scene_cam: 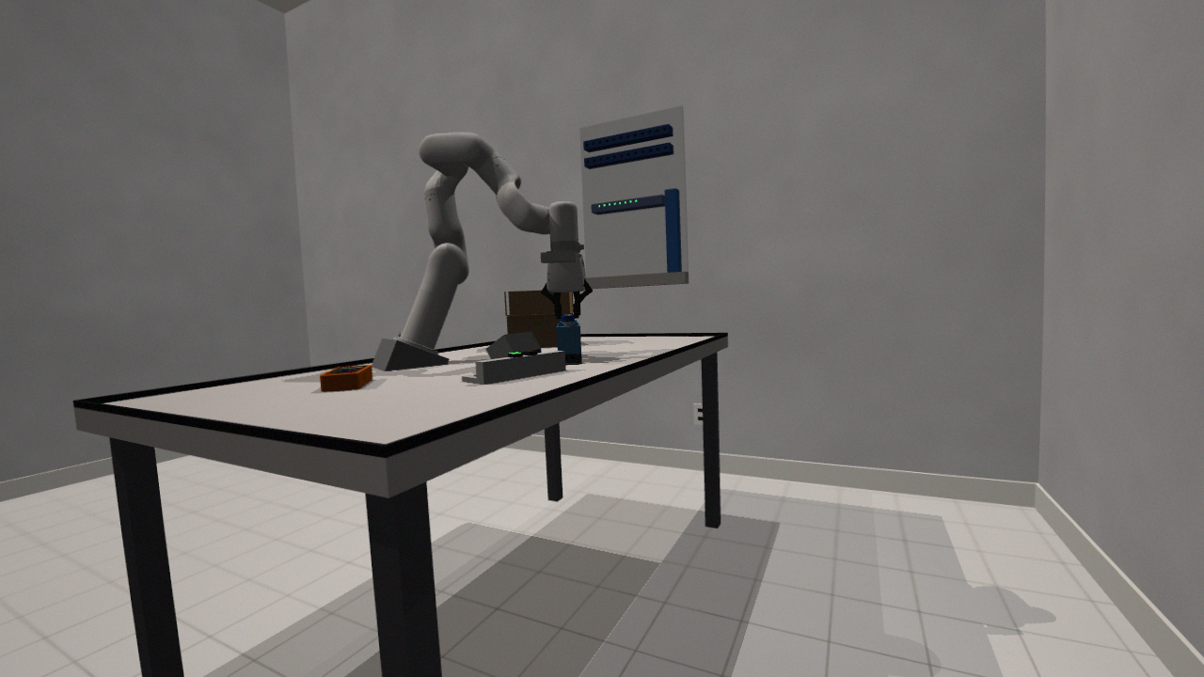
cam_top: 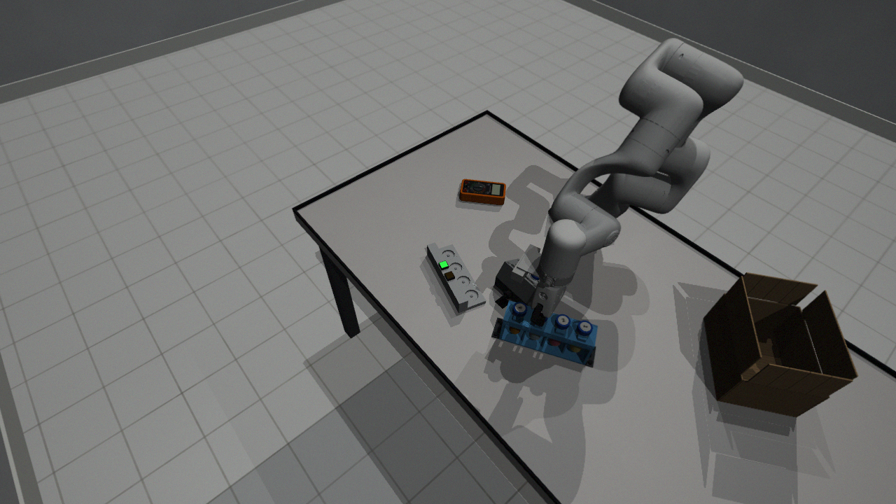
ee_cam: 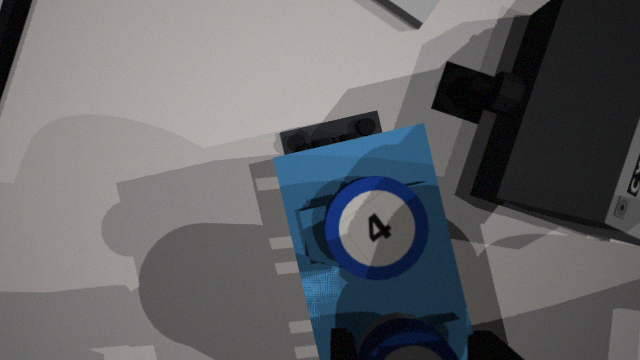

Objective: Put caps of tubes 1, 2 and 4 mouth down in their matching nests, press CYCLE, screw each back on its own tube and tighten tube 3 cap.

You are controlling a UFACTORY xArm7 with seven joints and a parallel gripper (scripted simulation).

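Now: the cap 3 2 cm below my hand. From my hand the other things lie so: cap 2 (3 cm behind, 4 cm to the left, 2 cm below); cap 1 (7 cm behind, 8 cm to the left, 2 cm below); cap 4 (4 cm ahead, 4 cm to the right, 2 cm below).
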